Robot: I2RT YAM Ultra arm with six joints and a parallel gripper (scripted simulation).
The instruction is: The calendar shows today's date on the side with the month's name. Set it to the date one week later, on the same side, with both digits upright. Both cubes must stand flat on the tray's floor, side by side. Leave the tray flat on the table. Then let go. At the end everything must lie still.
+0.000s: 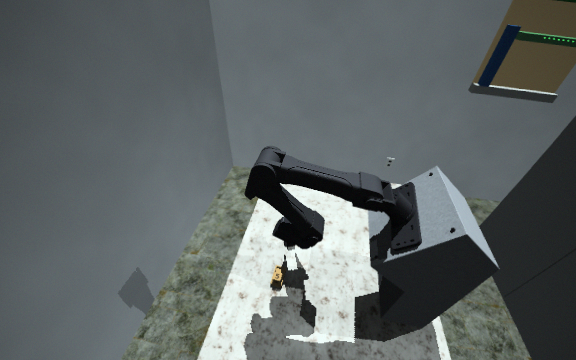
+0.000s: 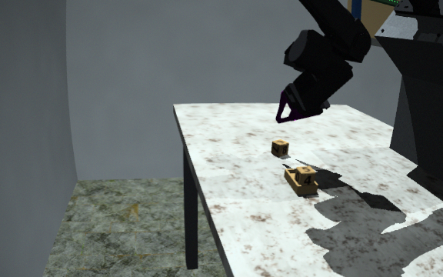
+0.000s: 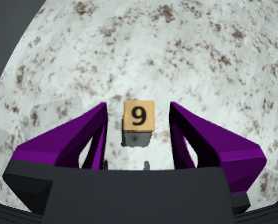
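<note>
Now: hand 7 cm above the wooden digit cube and 1 cm to the left of it.
</note>
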